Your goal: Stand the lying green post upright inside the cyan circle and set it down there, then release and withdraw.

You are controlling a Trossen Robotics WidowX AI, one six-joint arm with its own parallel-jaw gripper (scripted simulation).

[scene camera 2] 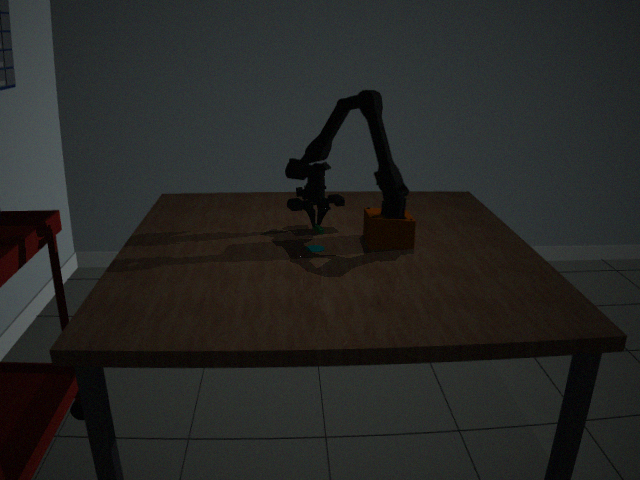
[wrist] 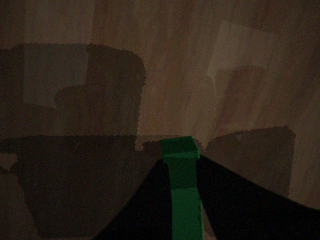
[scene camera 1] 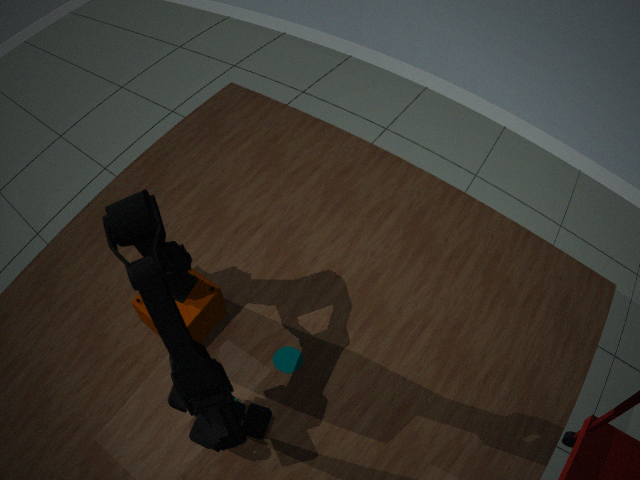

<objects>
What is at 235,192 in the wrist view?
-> My gripper.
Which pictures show my gripper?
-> Scene camera 2, the wrist view and scene camera 1: all of them.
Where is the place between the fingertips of my gripper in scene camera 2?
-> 316,227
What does my gripper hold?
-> A green post.
</objects>
